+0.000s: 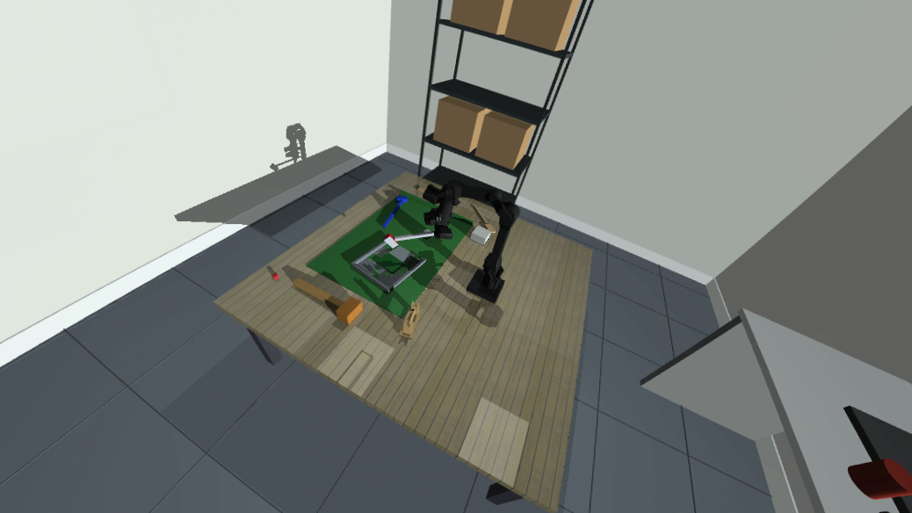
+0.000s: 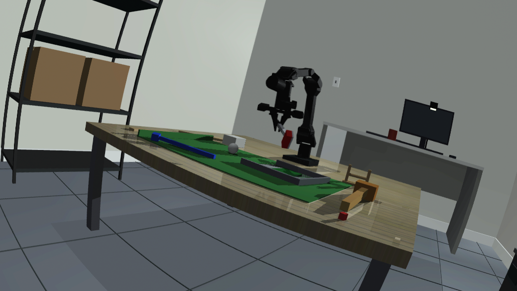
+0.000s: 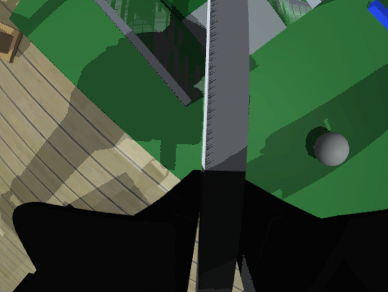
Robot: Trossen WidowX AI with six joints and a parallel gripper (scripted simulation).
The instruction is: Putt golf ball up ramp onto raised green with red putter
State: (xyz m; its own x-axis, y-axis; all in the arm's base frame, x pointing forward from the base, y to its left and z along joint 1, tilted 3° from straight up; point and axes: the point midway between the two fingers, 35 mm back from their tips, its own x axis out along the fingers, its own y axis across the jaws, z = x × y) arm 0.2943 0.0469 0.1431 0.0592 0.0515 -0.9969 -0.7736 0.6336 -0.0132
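Now: the red putter 50 mm ahead of my gripper tip, 70 mm to the left of it and 10 mm above it. From my gripper tip the other things lie so: wooden stand: 170 mm behind, 330 mm to the left, 90 mm below; white block: 80 mm behind, 310 mm to the right, 110 mm below; white golf ball: 120 mm ahead, 100 mm to the right, 100 mm below.
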